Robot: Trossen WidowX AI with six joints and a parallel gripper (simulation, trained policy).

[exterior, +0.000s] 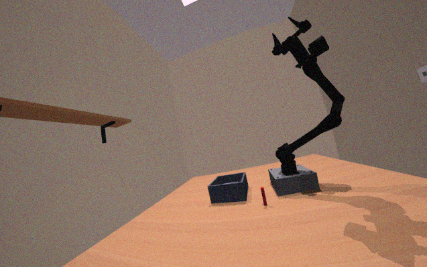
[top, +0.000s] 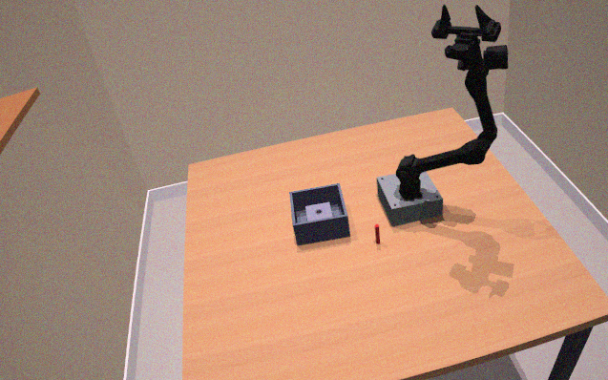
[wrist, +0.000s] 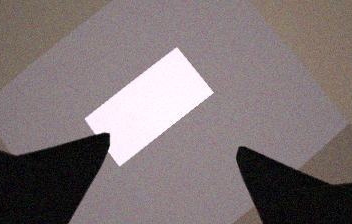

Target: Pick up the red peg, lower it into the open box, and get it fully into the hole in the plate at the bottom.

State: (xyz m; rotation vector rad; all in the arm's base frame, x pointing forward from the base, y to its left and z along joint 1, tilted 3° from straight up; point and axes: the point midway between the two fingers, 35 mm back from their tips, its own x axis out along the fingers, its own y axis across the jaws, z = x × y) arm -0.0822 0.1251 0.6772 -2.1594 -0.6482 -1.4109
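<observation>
The red peg lies 280 mm ahead of my gripper tip, 40 mm to the right of it and 740 mm below it. Also, from my gripper tip: grey plate: 430 mm ahead, 210 mm to the right, 740 mm below; then blue-grey box: 430 mm ahead, 210 mm to the right, 760 mm below.
</observation>
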